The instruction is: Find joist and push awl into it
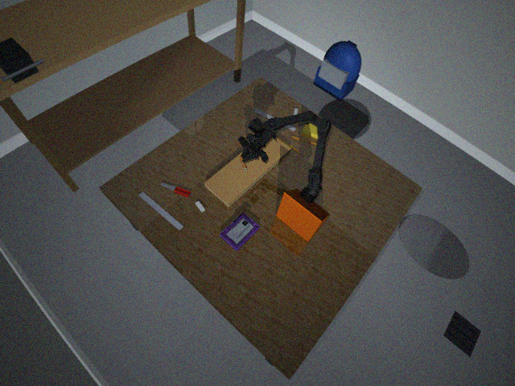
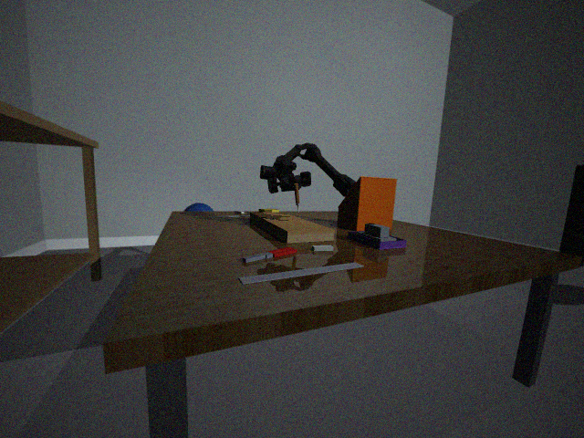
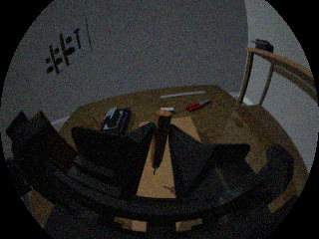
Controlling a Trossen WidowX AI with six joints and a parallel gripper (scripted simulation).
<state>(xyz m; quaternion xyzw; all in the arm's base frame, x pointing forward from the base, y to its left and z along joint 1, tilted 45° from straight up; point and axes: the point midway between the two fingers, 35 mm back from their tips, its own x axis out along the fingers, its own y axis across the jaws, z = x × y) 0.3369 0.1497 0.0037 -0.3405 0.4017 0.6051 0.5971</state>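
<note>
Now: the awl 10 mm behind my gripper tip, 20 mm to the right of it and 50 mm below it. The rest, counted from my gripper tip: stud finder (240 mm behind, 180 mm to the left, 130 mm below); then yellow block (10 mm ahead, 590 mm to the right, 160 mm below); then purple tray (240 mm behind, 190 mm to the left, 160 mm below).
</note>
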